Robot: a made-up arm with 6 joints.
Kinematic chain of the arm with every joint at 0, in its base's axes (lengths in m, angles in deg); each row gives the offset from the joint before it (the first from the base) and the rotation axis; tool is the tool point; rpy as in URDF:
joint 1: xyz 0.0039 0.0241 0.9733 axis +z
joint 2: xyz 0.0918 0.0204 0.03 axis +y
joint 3: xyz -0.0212 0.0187 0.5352 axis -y
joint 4: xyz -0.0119 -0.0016 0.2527 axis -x
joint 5: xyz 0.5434 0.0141 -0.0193 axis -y
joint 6: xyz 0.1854 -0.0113 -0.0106 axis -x
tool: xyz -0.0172 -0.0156 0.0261 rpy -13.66 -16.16 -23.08
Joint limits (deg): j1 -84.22..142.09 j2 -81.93..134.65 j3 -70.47..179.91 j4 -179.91..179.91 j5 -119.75..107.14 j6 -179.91..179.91
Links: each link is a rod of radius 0.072 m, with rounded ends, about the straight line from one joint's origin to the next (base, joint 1, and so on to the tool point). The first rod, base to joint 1, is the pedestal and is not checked.
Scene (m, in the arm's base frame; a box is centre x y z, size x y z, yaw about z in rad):
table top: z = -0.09
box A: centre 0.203 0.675 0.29 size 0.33 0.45 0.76 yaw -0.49
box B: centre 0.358 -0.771 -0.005 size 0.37 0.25 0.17 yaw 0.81
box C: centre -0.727 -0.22 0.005 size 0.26 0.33 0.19 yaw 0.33
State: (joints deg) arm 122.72 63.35 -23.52 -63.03 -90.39 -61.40
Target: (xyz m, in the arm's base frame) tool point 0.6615 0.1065 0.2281
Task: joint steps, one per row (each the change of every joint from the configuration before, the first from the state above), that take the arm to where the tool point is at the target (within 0.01 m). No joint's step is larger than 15 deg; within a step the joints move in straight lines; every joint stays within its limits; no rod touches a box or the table.
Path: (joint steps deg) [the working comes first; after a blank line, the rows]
Joints at the target: -4.57 106.57 8.44 -48.10 -51.00 -54.38
Straight joint move there: touches box A.

1: -14.03 1.49 8.60 -0.89 -3.54 2.90
2: -14.02 1.48 8.61 -0.88 -3.54 2.89
3: -14.03 1.49 8.60 -0.89 -3.54 2.90
4: -14.02 1.49 8.61 -0.88 -3.54 2.89
5: -14.03 1.48 8.60 -0.89 -3.54 2.90
6: -14.29 8.95 -2.76 4.84 14.27 -1.86
7: -14.29 8.94 -2.77 4.84 14.28 -1.87
8: -14.29 8.95 -2.77 4.84 14.27 -1.87
9: -14.29 8.95 -2.76 4.84 14.27 -1.86

